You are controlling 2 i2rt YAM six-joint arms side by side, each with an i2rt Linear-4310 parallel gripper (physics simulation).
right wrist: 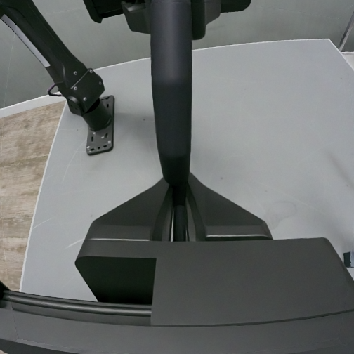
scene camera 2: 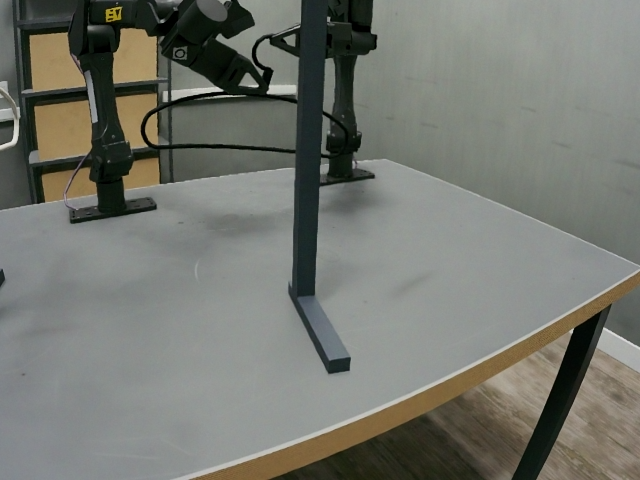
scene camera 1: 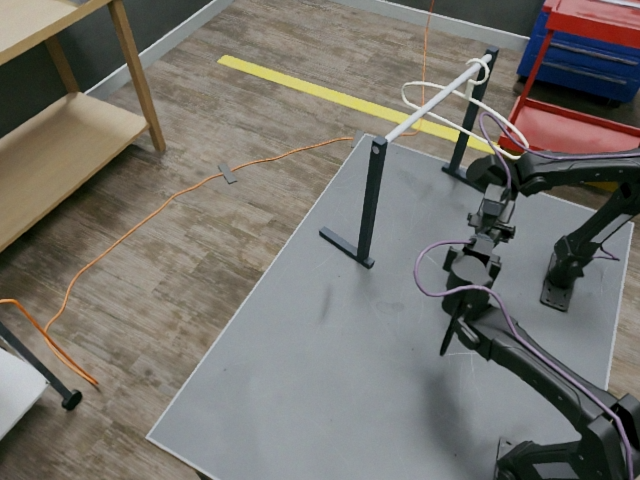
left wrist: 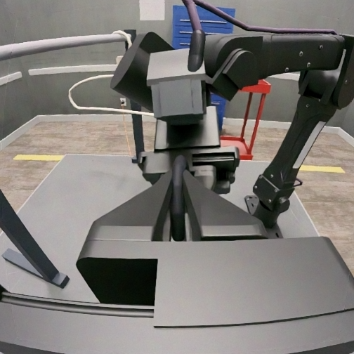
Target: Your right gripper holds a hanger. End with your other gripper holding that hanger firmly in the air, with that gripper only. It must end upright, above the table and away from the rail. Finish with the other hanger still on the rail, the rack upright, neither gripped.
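Seen in the pictures: left gripper, fingertip midpoint: (scene camera 2: 270, 40); right gripper, fingertip midpoint: (scene camera 2: 266, 90); left arm's base, origin of the base link: (scene camera 2: 339, 178); right arm's base, origin of the base link: (scene camera 2: 112, 211) (scene camera 1: 559, 280).
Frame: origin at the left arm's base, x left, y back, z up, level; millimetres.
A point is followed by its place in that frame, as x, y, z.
A black hanger (scene camera 1: 448, 335) @[-188, -214, 197] (scene camera 2: 222, 146) @[-424, -180, 164] (left wrist: 178, 210) (right wrist: 171, 90) is in the air above the table, upright, hook up, long lower bar roughly level. My right gripper (scene camera 2: 266, 83) @[-347, -201, 263] (right wrist: 178, 178) is shut on it below the hook. My left gripper (scene camera 2: 272, 38) @[-350, -214, 356] (left wrist: 177, 177) is shut with the hook between its fingertips, just above the right gripper. A white hanger (scene camera 1: 470, 90) @[-846, -335, 357] (scene camera 2: 15, 129) @[-785, -152, 238] (left wrist: 110, 109) hangs by its hook on the rail (scene camera 1: 429, 103) @[-633, -412, 437] (left wrist: 60, 46). The dark rack (scene camera 1: 372, 201) @[-434, -471, 268] (scene camera 2: 308, 155) @[-456, -489, 211] (left wrist: 25, 240) stands upright; its near post hides part of the black hanger in scene camera 2.
The grey table (scene camera 1: 310, 387) @[-42, -474, 0] (scene camera 2: 465, 289) @[-214, -583, 0] carries the rack and both arm bases. The white hanger's lower end is close to the right arm in scene camera 1. A red cart (scene camera 1: 589, 28) and a wooden shelf unit (scene camera 1: 131, 67) stand off the table.
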